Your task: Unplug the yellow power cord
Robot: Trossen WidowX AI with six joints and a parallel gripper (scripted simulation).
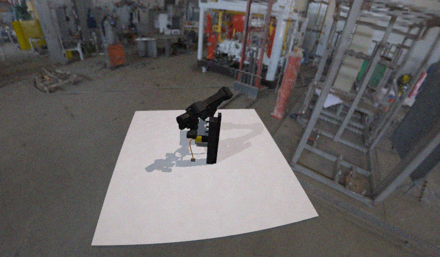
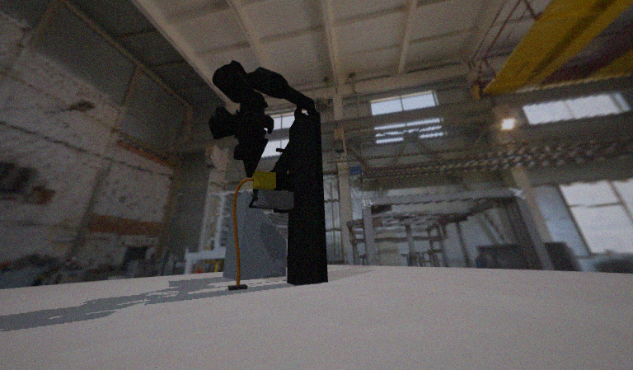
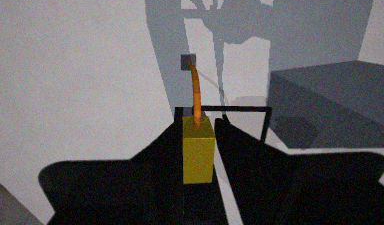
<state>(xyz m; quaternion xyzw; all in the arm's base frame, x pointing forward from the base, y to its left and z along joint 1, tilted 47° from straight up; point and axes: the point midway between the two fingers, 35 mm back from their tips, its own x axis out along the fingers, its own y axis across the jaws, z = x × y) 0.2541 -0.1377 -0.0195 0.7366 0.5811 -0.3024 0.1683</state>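
Now: the yellow plug 10 mm ahead of my gripper tip and 50 mm to the left of it.
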